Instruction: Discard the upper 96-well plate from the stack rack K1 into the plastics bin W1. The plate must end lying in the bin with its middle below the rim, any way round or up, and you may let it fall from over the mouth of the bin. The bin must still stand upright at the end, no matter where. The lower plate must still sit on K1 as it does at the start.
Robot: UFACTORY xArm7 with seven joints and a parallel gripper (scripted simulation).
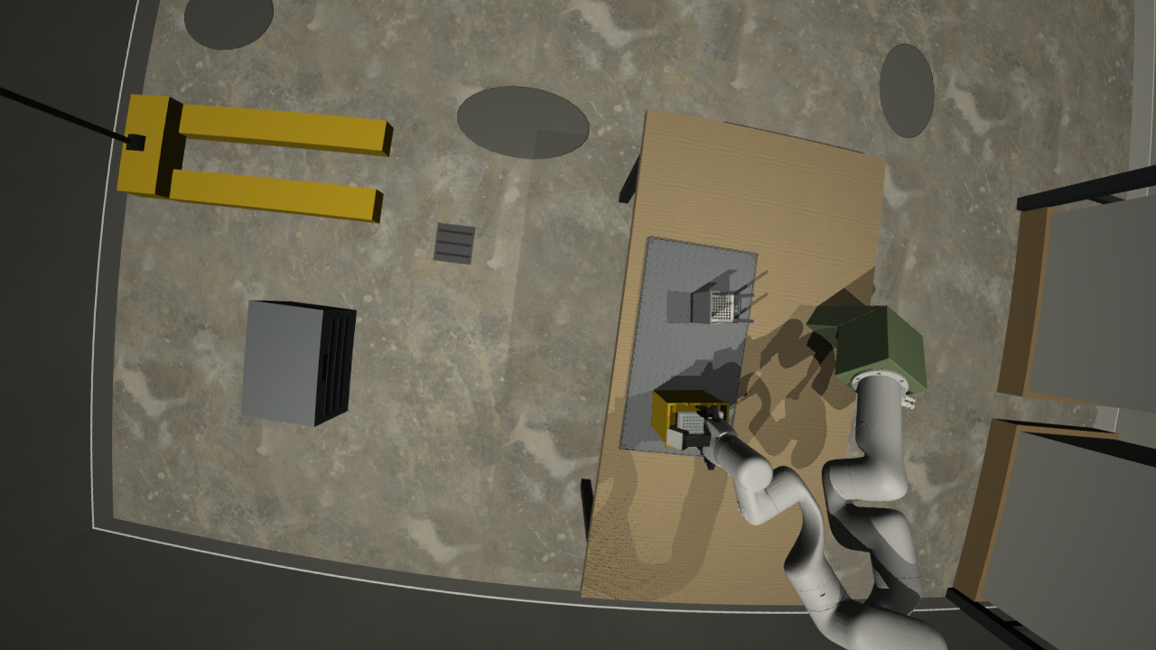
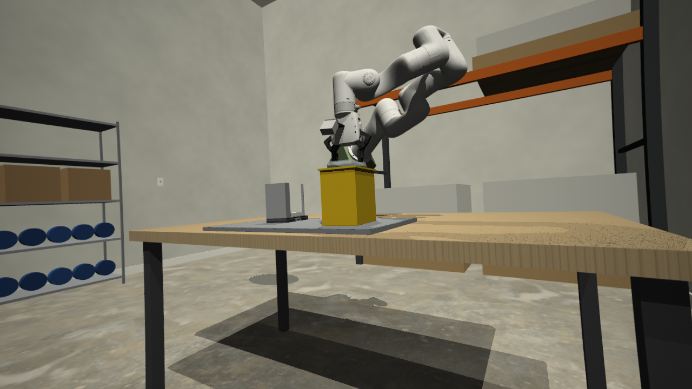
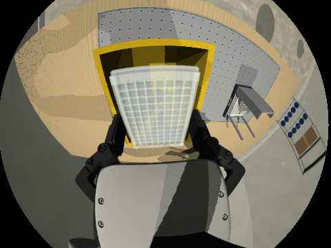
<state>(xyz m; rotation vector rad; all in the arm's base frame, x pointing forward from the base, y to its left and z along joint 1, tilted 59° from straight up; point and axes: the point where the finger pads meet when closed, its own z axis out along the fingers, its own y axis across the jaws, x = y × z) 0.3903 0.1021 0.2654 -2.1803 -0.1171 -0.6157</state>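
My hand is 12 cm above the yellow plastics bin W1.
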